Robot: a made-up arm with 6 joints.
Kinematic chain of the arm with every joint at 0, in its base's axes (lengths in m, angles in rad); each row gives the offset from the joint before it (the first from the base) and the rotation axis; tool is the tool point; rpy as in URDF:
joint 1: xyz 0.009 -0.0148 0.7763 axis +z
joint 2: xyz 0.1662 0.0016 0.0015 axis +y
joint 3: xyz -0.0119 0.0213 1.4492 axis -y
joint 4: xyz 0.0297 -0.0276 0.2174 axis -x
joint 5: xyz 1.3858 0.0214 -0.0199 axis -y
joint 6: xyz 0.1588 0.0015 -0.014 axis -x
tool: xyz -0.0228 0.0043 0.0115 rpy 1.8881 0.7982 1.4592
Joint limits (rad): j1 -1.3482..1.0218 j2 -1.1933..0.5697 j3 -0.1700..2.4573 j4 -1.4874..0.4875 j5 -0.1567..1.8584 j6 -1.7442..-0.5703
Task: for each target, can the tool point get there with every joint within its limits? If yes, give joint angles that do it. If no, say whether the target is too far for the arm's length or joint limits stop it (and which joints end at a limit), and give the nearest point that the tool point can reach.
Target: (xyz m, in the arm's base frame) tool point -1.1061 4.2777 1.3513
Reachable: no: too far | nearest point -0.6836 2.6513 1.3252 | short by 1.681 m
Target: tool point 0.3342 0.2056 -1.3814
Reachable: no: joint limits stop it (at a limit: joint 1, joint 2, joint 3, joint 5, joint 6) | nearest point -0.4723 2.1616 0.3415 | short by 2.729 m
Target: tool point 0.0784 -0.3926 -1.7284
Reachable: no: joint limits stop it (at a limit: joint 1, joint 2, joint 3, joint 6) | nearest point -1.1427 -1.9256 0.3387 | short by 2.848 m
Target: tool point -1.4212 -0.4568 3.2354
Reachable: yes | joints 0.2836 -0.4998 1.5475 -0.3852 0.9544 -1.0792
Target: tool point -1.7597 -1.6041 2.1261
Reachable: yes | joints 0.7141 -0.8451 1.8189 -0.5329 1.1720 -0.8188
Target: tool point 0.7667 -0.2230 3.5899
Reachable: yes | joints -0.1292 0.1120 1.1697 -1.2010 1.5959 -1.4936
